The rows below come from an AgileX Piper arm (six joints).
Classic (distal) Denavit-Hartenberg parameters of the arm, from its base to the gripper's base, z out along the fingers. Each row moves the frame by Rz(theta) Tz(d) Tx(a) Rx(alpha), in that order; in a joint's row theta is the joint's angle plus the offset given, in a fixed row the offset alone. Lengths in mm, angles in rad.
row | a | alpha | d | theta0
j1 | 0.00 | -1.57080 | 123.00 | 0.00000
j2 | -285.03 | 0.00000 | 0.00 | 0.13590
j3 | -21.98 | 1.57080 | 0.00 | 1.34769
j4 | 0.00 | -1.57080 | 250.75 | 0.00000
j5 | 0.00 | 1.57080 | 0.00 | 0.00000
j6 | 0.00 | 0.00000 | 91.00 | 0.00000
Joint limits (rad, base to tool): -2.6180..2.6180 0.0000..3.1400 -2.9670..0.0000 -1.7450..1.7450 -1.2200..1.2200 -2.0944..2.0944
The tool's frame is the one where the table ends.
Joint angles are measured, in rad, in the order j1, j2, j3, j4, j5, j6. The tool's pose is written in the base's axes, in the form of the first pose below.
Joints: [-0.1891, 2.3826, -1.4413, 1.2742, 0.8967, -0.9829]
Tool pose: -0.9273 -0.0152 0.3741 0.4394; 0.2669 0.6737 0.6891 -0.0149; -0.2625 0.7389 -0.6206 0.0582; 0 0 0 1
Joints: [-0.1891, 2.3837, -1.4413, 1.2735, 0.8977, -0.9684]
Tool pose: -0.9280 -0.0016 0.3725 0.4393; 0.2757 0.6694 0.6899 -0.0148; -0.2504 0.7429 -0.6208 0.0578; 0 0 0 1
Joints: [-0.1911, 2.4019, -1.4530, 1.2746, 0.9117, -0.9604]
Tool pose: -0.9317 0.0082 0.3632 0.4401; 0.2786 0.6577 0.6999 -0.0151; -0.2331 0.7532 -0.6150 0.0529; 0 0 0 1
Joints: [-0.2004, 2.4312, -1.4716, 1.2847, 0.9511, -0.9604]
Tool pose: -0.9370 0.0147 0.3490 0.4407; 0.2803 0.6280 0.7260 -0.0170; -0.2085 0.7781 -0.5925 0.0461; 0 0 0 1
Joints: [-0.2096, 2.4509, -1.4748, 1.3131, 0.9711, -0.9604]
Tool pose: -0.9344 0.0378 0.3543 0.4405; 0.3051 0.5985 0.7407 -0.0194; -0.1840 0.8002 -0.5708 0.0404; 0 0 0 1
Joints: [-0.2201, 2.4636, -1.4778, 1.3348, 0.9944, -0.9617]
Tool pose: -0.9317 0.0512 0.3595 0.4401; 0.3226 0.5710 0.7549 -0.0225; -0.1666 0.8194 -0.5485 0.0376; 0 0 0 1
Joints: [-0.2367, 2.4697, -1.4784, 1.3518, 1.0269, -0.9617]
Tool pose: -0.9291 0.0606 0.3649 0.4390; 0.3381 0.5394 0.7712 -0.0277; -0.1501 0.8399 -0.5216 0.0376; 0 0 0 1
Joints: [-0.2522, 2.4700, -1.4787, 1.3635, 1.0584, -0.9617]
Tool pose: -0.9270 0.0626 0.3699 0.4379; 0.3480 0.5118 0.7855 -0.0327; -0.1402 0.8568 -0.4962 0.0399; 0 0 0 1
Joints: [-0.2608, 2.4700, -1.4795, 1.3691, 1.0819, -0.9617]
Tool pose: -0.9272 0.0606 0.3697 0.4371; 0.3499 0.4931 0.7966 -0.0352; -0.1340 0.8679 -0.4783 0.0416; 0 0 0 1
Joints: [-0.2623, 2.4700, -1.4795, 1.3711, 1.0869, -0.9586]
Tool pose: -0.9269 0.0632 0.3699 0.4370; 0.3521 0.4875 0.7990 -0.0356; -0.1299 0.8709 -0.4741 0.0420; 0 0 0 1
